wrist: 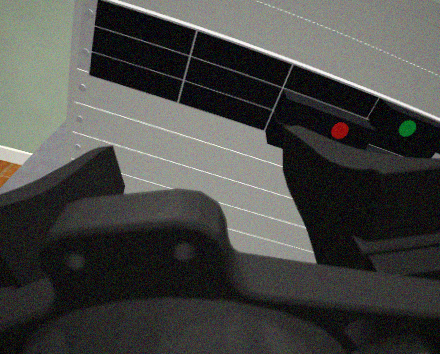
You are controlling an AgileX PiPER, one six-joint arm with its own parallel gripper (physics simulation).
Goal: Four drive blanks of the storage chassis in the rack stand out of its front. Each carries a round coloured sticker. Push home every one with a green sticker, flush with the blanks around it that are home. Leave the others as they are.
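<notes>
The storage chassis front shows as black blanks point(140, 42) in rows, split by thin light lines, across the upper part of the wrist view. A blank with a red sticker point(340, 130) stands out of the front right of centre. Right of it, near the view's edge, is a dark blank with a green sticker point(407, 128); it also appears to stand out. The blanks in the left columns look flush. My gripper point(199, 157) is open, with nothing between its fingers. Its right fingertip is just below and left of the red sticker and hides the blanks behind it.
Pale grey rack panels point(200, 160) with thin white seams lie below the blanks, and another grey panel point(325, 45) lies above them. The rack's side rail point(80, 100) with round holes is at left. Beyond it are a green wall point(32, 65) and a strip of wooden floor point(7, 172).
</notes>
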